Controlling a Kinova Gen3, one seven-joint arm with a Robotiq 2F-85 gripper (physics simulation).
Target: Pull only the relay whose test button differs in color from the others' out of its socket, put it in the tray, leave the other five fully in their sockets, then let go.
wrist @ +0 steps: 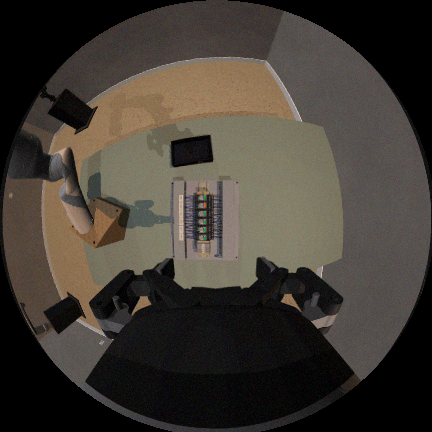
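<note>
Several relays stand in a row in their sockets on a grey panel in the middle of the view. The relay with the orange test button is second from the row's top end. The others, such as the relay at the top end and a lower relay, show green buttons. The black tray lies beyond the panel's top edge and looks empty. My gripper is open and empty, with its fingertips wide apart, high above the table. The fine seating of each relay is too small to tell.
The panel lies on a green-grey table. Blue and dark wires run along both sides of the relay row. The robot's arm and its brown base plate stand at the left. A black box-shaped object shows at the upper left.
</note>
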